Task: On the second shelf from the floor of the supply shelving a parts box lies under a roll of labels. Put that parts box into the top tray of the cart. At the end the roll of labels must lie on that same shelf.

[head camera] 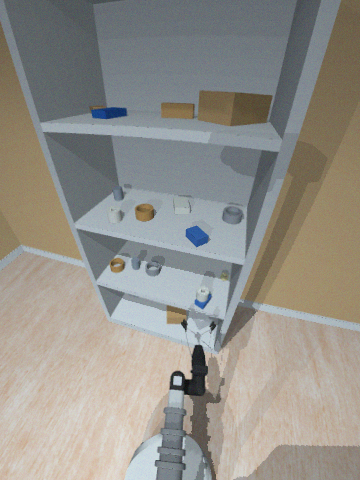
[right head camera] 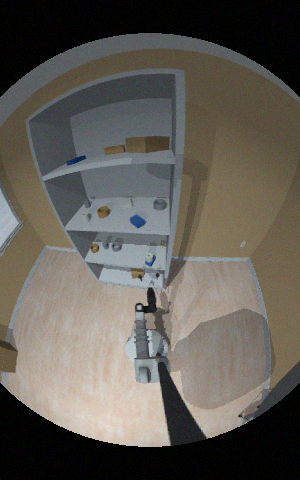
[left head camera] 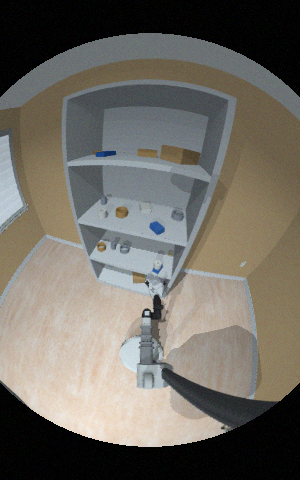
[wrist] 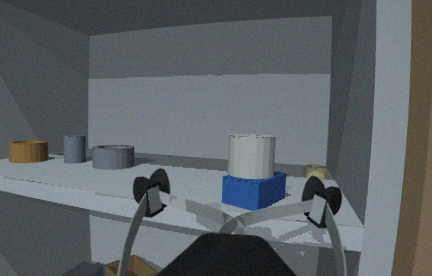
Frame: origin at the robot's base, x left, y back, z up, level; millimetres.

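Where they show: gripper, fingertip midpoint: (head camera: pixel 198 320) (right head camera: pixel 148 273) (left head camera: pixel 155 280) (wrist: pixel 235 188).
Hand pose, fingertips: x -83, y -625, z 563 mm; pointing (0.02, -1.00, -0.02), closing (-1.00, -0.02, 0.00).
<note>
Each offset is from my fingertips to the top centre of the thing. "spot": to the spot under its first point. Level surfaces: height alone.
The blue parts box @(dx -27, dy -158, dz -18 mm) (head camera: pixel 202 302) (left head camera: pixel 157 270) (right head camera: pixel 149 263) (wrist: pixel 250 194) lies near the front right of the second shelf from the floor @(dz -58 mm) (head camera: pixel 170 291) (wrist: pixel 185 186). The white roll of labels @(spot: dx -16, dy -143, dz +44 mm) (head camera: pixel 202 293) (left head camera: pixel 157 264) (right head camera: pixel 150 256) (wrist: pixel 251 156) stands upright on top of it. My gripper (head camera: pixel 198 325) (left head camera: pixel 156 283) (right head camera: pixel 149 276) (wrist: pixel 235 188) is open and empty, in front of that shelf. In the wrist view the box shows beyond the fingers, between them and right of their middle. I cannot make out the cart in these views.
An orange ring @(dx +563, dy -366, dz -8 mm) (wrist: pixel 28 151), a blue-grey cylinder @(dx +435, dy -389, dz +12 mm) (wrist: pixel 74 149) and a grey ring @(dx +312, dy -368, dz -10 mm) (wrist: pixel 113 157) stand on the left of the same shelf. A small yellowish roll @(dx -171, dy -356, dz -33 mm) (wrist: pixel 315 171) stands behind right. The right side panel (wrist: pixel 391 135) is near. A brown box @(dx +144, dy -337, dz -415 mm) (head camera: pixel 176 315) sits on the bottom shelf.
</note>
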